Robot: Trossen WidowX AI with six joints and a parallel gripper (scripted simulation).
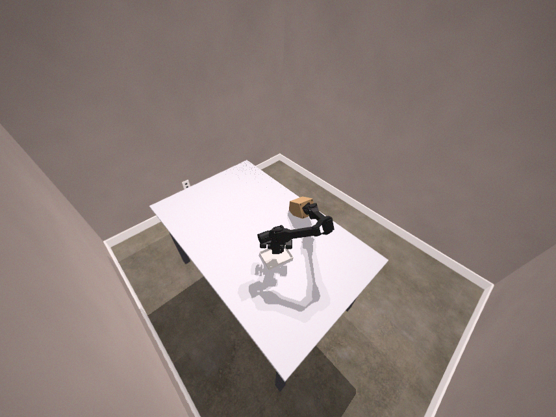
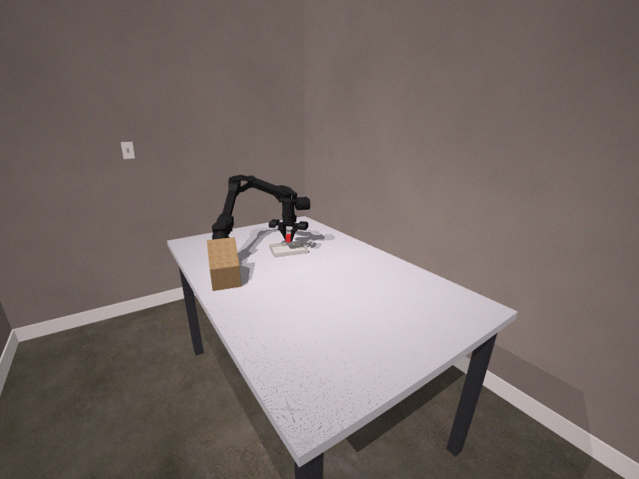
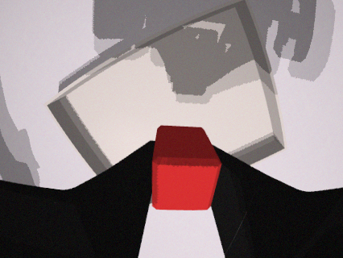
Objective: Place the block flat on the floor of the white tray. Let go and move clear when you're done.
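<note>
Right now the white tray is 80 mm below my hand. The rest, counted from my hand: red block 20 mm below.
</note>
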